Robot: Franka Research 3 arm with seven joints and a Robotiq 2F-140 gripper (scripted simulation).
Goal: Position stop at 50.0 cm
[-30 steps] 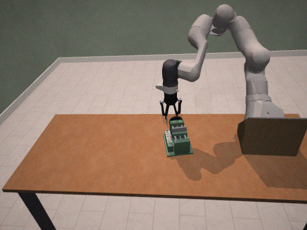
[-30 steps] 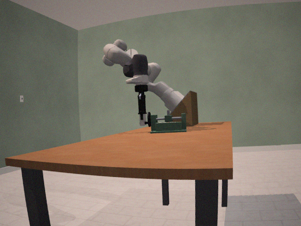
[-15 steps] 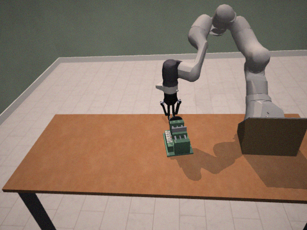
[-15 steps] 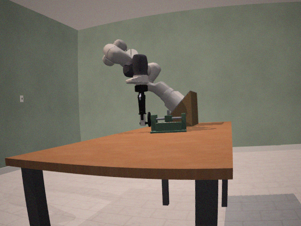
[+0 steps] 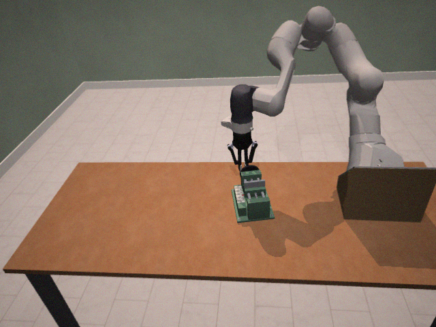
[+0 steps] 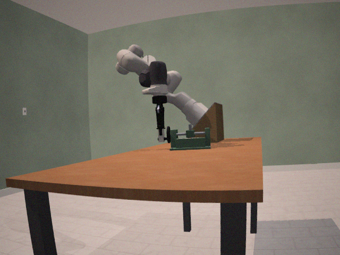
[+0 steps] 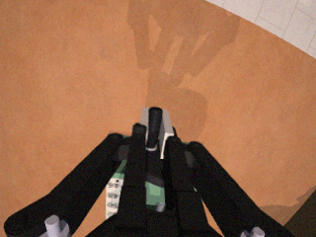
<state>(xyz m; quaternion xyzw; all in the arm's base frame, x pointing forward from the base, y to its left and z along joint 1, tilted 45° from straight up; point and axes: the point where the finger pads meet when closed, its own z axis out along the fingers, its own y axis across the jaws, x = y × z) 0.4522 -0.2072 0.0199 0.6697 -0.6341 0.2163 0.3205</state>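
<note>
Right now the black handwheel is 2 cm to the left of my hand, 1 cm below it and 1 cm behind it. Also, from my hand: sliding stop block: 15 cm to the left, 3 cm behind, 2 cm above.
</note>
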